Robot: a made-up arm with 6 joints.
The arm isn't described. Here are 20 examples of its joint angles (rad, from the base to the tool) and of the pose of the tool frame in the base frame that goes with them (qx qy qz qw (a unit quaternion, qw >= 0); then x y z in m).
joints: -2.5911 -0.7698 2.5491 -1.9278 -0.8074 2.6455
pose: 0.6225 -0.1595 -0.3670 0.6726 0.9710 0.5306 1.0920
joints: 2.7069 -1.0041 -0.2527 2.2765 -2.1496 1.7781
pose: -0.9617 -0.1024 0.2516 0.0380 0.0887 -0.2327 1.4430
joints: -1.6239 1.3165 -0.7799 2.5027 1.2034 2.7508
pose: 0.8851 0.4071 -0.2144 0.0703 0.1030 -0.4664 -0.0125
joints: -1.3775 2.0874 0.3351 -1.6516 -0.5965 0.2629
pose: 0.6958 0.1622 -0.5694 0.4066 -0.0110 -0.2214 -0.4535
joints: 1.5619 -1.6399 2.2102 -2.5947 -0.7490 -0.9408
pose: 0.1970 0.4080 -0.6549 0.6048 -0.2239 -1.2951 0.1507
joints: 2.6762 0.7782 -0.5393 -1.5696 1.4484 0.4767
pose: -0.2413 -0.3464 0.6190 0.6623 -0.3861 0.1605 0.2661
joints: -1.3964 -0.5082 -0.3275 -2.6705 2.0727 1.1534
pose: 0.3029 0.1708 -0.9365 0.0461 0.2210 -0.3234 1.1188
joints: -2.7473 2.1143 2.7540 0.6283 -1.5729 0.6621
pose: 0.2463 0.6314 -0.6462 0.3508 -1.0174 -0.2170 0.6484
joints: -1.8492 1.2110 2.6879 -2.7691 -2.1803 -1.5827
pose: 0.3835 0.1783 0.2215 0.8787 -0.0463 -0.8296 1.3656
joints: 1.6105 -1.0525 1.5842 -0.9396 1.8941 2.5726
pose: 0.4448 0.0694 -0.2478 0.8579 0.1583 -1.0994 1.3397
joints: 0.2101 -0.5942 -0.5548 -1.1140 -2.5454 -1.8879
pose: 0.1934 0.9006 -0.0863 0.3796 0.2973 -0.0958 0.8653
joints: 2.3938 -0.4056 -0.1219 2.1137 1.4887 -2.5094
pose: -0.0144 0.0137 -0.9433 0.3315 -0.3195 0.1265 1.5124
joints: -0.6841 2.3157 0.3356 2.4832 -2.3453 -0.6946
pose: 0.7747 -0.6258 -0.0774 0.0478 0.3323 -0.0827 -0.6594
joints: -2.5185 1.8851 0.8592 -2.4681 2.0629 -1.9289
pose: 0.7061 0.2202 0.2578 0.6216 -0.6020 -0.6587 -0.3854
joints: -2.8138 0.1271 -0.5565 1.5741 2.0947 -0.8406
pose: -0.4813 -0.1852 -0.2739 0.8118 -0.7586 -0.2257 0.9244
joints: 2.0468 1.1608 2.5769 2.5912 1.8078 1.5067
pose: 0.2019 0.4385 0.7789 0.4003 -0.4383 0.4101 1.4160
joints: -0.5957 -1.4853 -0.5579 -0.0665 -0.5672 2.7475
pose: 0.9306 -0.3499 -0.0910 0.0570 -0.4159 -0.0675 1.0701
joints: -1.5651 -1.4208 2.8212 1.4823 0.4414 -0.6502
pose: 0.2621 0.2971 0.0577 0.9164 -0.0774 0.7303 -0.0703
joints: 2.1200 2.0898 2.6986 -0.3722 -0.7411 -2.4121
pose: 0.4400 0.7116 0.3675 0.4062 -0.4013 1.0707 0.4390
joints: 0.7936 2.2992 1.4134 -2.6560 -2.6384 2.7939
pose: 0.3124 -0.8467 0.3025 0.3066 0.3983 0.6734 -0.5720
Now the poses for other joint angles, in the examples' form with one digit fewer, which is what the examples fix.
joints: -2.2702 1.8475 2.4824 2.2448 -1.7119 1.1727
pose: -0.490 -0.830 0.243 0.111 -0.603 -0.918 0.819
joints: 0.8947 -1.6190 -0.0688 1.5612 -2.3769 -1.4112
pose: 0.328 0.012 -0.491 0.807 -0.602 -0.749 1.158
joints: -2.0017 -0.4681 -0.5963 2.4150 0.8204 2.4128
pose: 0.384 -0.235 -0.733 0.510 -0.054 -0.409 1.182
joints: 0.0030 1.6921 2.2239 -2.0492 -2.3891 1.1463
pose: 0.027 -0.444 0.887 0.124 1.303 0.061 0.552
